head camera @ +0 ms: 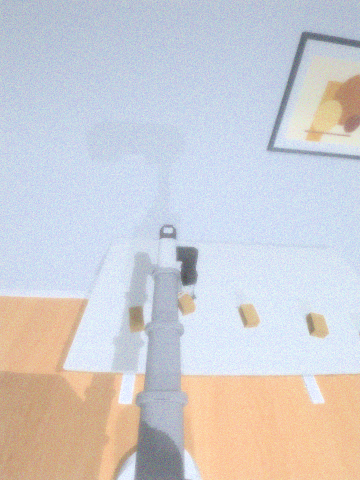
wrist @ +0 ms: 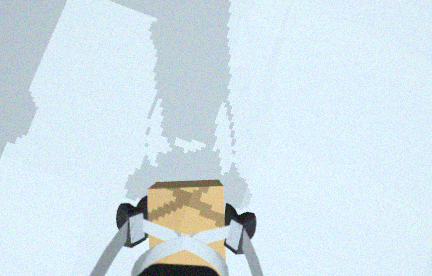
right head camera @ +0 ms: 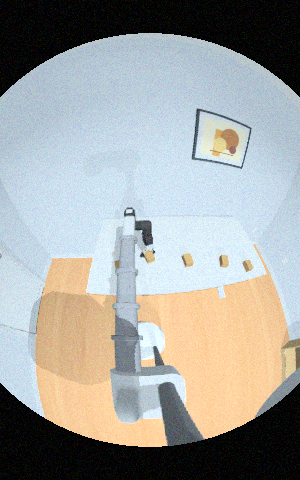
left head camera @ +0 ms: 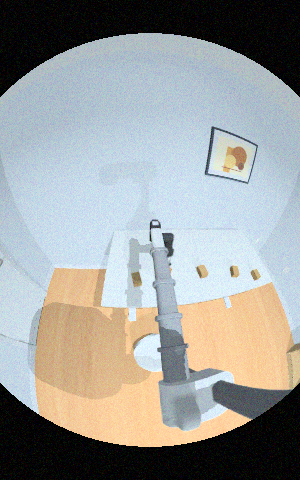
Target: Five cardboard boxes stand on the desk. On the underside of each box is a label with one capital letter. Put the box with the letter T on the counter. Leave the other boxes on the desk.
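Seen in the pictures: gripper, fingertip midpoint: [head camera: 183,302] [wrist: 188,215] [right head camera: 147,255]; robot's base, origin of the base link: [right head camera: 144,339] [left head camera: 154,351].
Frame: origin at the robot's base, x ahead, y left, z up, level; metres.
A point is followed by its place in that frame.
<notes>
My gripper [head camera: 187,297] {x 0.639, y -0.087, z 0.706 m} [right head camera: 147,252] {x 0.639, y -0.087, z 0.706 m} [wrist: 188,215] {x 0.639, y -0.087, z 0.706 m} is shut on a cardboard box [head camera: 187,305] {x 0.597, y -0.099, z 0.743 m} [right head camera: 149,257] {x 0.593, y -0.100, z 0.742 m} [wrist: 186,205] {x 0.654, y -0.081, z 0.742 m}, one finger on each side. The box is very low over the white desk [head camera: 215,350] {x 0.424, y -0.208, z 0.693 m} [left head camera: 115,296] {x 0.421, y 0.265, z 0.693 m} [right head camera: 100,281] {x 0.439, y 0.259, z 0.692 m} [wrist: 350,150] {x 0.753, y -0.222, z 0.692 m}; I cannot tell whether it touches. Its shadow lies right beside it. Another box [head camera: 136,320] {x 0.522, y 0.116, z 0.742 m} [left head camera: 137,279] {x 0.525, y 0.110, z 0.742 m} [right head camera: 117,264] {x 0.548, y 0.128, z 0.742 m} stands left of the arm. Three boxes stand to the right: the nearest [head camera: 249,316] {x 0.546, y -0.369, z 0.743 m} [left head camera: 202,271] {x 0.545, y -0.369, z 0.743 m} [right head camera: 187,260] {x 0.543, y -0.369, z 0.742 m}, the middle [head camera: 317,325] {x 0.502, y -0.667, z 0.742 m} [left head camera: 234,271] {x 0.498, y -0.664, z 0.743 m} [right head camera: 224,261] {x 0.495, y -0.673, z 0.742 m} and the farthest [left head camera: 256,274] {x 0.418, y -0.905, z 0.743 m} [right head camera: 248,265] {x 0.419, y -0.905, z 0.743 m}. No letters show.
The long arm [head camera: 164,360] {x 0.237, y -0.002, z 1.124 m} [left head camera: 167,300] {x 0.233, y -0.001, z 1.123 m} [right head camera: 126,295] {x 0.212, y -0.005, z 1.123 m} reaches over the desk. A wall with a framed picture [head camera: 330,107] {x 1.135, y -0.715, z 1.493 m} [left head camera: 232,155] {x 1.135, y -0.734, z 1.515 m} [right head camera: 222,139] {x 1.135, y -0.739, z 1.505 m} stands behind. A wooden box-like thing [right head camera: 290,361] is at the right edge. I cannot identify the counter.
</notes>
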